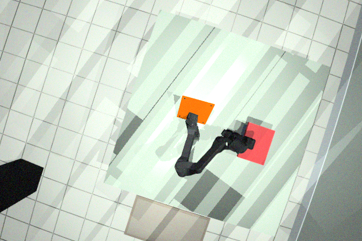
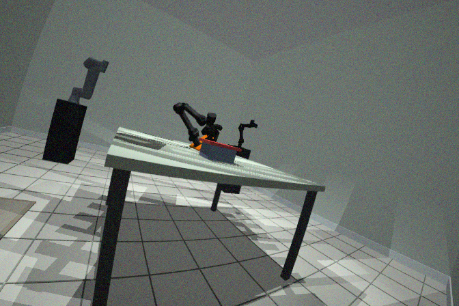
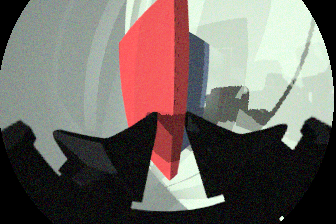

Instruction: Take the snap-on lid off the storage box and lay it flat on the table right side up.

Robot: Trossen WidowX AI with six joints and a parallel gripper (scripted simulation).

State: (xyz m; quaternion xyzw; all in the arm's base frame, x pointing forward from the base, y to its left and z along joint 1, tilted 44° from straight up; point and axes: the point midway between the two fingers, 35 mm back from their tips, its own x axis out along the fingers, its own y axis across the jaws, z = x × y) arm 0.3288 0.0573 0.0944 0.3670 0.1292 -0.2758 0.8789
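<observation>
The red lid lies 7 cm ahead of my gripper tip. Round my gripper tip: grey-blue storage box (7 cm ahead, 5 cm below).
</observation>
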